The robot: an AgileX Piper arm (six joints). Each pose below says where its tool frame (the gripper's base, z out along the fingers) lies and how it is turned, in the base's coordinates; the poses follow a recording.
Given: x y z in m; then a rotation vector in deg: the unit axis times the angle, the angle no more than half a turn.
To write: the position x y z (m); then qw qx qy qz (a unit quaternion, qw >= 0). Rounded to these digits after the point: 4 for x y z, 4 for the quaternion.
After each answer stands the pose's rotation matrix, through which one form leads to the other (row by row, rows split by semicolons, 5 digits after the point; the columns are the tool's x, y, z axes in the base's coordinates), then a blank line. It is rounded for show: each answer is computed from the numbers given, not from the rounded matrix.
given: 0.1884 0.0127 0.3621 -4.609 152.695 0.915
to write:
0.1884 0.0127 0.3621 0.2354 -0.0293 0.9714 0.0058
-0.88744 -0.05971 0.45705; -0.05423 0.99821 0.02512; -0.45773 -0.00250 -0.88909

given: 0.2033 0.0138 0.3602 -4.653 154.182 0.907
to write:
0.2033 0.0138 0.3602 0.2228 -0.0294 0.9744 0.0057
-0.89901 -0.05986 0.43383; -0.05475 0.99820 0.02427; -0.43450 -0.00193 -0.90067

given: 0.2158 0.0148 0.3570 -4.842 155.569 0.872
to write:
0.2158 0.0148 0.3570 0.2109 -0.0304 0.9770 0.0055
-0.90917 -0.06173 0.41182; -0.05711 0.99809 0.02353; -0.41249 -0.00213 -0.91096

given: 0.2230 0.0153 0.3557 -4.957 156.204 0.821
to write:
0.2230 0.0153 0.3557 0.2055 -0.0310 0.9782 0.0051
-0.91363 -0.06284 0.40166; -0.05861 0.99802 0.02281; -0.40230 -0.00270 -0.91550

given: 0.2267 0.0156 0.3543 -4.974 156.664 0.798
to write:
0.2267 0.0156 0.3543 0.2015 -0.0311 0.9790 0.0050
-0.91682 -0.06287 0.39431; -0.05885 0.99802 0.02229; -0.39493 -0.00277 -0.91871

